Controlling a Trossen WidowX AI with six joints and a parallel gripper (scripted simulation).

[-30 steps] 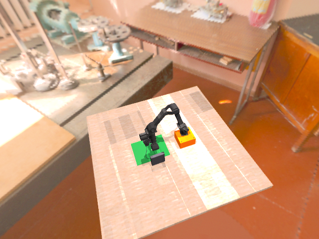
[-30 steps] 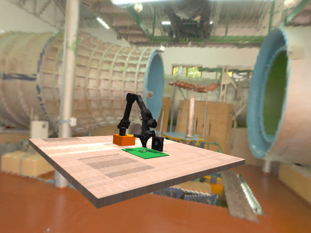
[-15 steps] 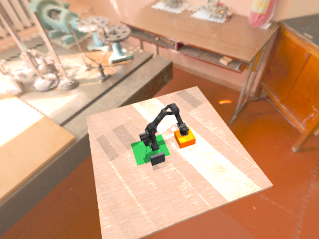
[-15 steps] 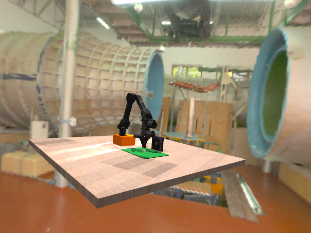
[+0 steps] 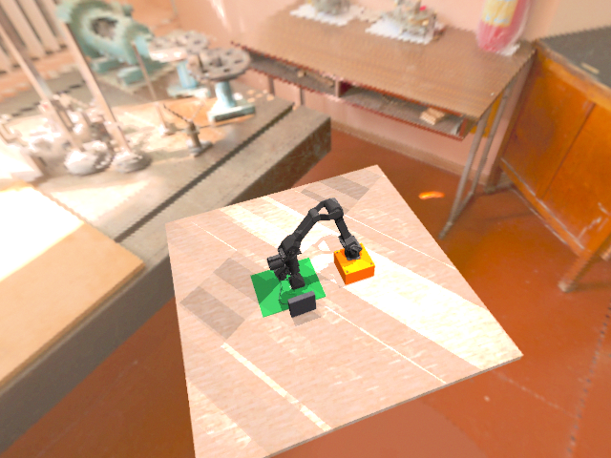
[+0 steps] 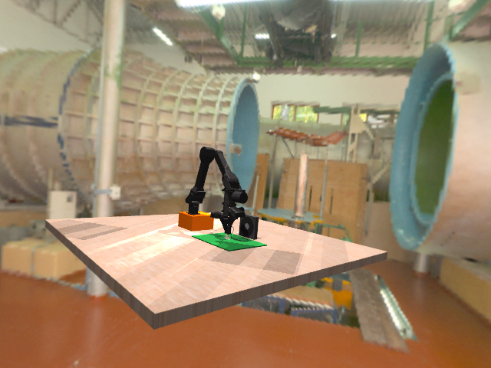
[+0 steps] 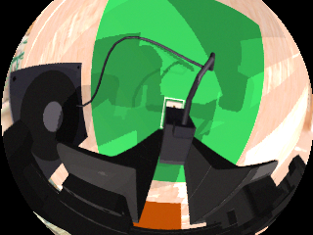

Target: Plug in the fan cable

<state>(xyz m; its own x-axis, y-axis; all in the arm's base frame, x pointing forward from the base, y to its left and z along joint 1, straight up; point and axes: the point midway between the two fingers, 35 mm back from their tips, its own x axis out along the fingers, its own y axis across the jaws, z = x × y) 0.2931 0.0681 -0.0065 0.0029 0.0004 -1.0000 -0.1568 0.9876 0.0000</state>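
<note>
My gripper tip is now 10 mm short of the black plug and 10 mm below it. The rest, counted from my gripper tip: fan header (10 mm ahead, 40 mm below); then green board (40 mm ahead, 10 mm to the right, 50 mm below); then fan (20 mm behind, 130 mm to the left, 20 mm above).
</note>
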